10 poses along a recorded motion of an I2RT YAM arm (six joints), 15 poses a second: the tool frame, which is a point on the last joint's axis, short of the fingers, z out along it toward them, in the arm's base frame.
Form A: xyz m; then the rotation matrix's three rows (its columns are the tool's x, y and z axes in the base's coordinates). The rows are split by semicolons.
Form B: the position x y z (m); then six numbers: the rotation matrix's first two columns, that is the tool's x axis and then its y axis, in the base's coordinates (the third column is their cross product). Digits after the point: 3 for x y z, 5 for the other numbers.
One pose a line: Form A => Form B
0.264 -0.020 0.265; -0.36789 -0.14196 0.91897; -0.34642 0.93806 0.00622; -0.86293 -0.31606 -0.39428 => 0.264 -0.020 0.265 -0.36789 -0.34642 -0.86293 -0.14196 0.93806 -0.31606
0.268 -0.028 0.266; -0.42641 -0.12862 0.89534; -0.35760 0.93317 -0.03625; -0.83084 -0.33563 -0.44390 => 0.268 -0.028 0.266 -0.42641 -0.35760 -0.83084 -0.12862 0.93317 -0.33563
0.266 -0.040 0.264; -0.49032 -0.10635 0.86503; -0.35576 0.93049 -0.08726; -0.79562 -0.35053 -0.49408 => 0.266 -0.040 0.264 -0.49032 -0.35576 -0.79562 -0.10635 0.93049 -0.35053
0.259 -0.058 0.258; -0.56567 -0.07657 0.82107; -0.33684 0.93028 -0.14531; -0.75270 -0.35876 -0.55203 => 0.259 -0.058 0.258 -0.56567 -0.33684 -0.75270 -0.07657 0.93028 -0.35876
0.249 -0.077 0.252; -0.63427 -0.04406 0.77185; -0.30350 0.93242 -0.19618; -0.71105 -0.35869 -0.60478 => 0.249 -0.077 0.252 -0.63427 -0.30350 -0.71105 -0.04406 0.93242 -0.35869
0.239 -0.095 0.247; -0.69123 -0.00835 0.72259; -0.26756 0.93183 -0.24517; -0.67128 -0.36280 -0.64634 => 0.239 -0.095 0.247 -0.69123 -0.26756 -0.67128 -0.00835 0.93183 -0.36280
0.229 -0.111 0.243; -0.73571 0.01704 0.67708; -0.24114 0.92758 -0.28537; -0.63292 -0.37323 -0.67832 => 0.229 -0.111 0.243 -0.73571 -0.24114 -0.63292 0.01704 0.92758 -0.37323
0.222 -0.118 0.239; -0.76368 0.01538 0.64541; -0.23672 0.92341 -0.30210; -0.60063 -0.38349 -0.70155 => 0.222 -0.118 0.239 -0.76368 -0.23672 -0.60063 0.01538 0.92341 -0.38349
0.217 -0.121 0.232; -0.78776 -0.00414 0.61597; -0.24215 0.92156 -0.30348; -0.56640 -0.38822 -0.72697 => 0.217 -0.121 0.232 -0.78776 -0.24215 -0.56640 -0.00414 0.92156 -0.38822
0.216 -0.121 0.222; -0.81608 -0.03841 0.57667; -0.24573 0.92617 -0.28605; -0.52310 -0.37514 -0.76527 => 0.216 -0.121 0.222 -0.81608 -0.24573 -0.52310 -0.03841 0.92617 -0.37514
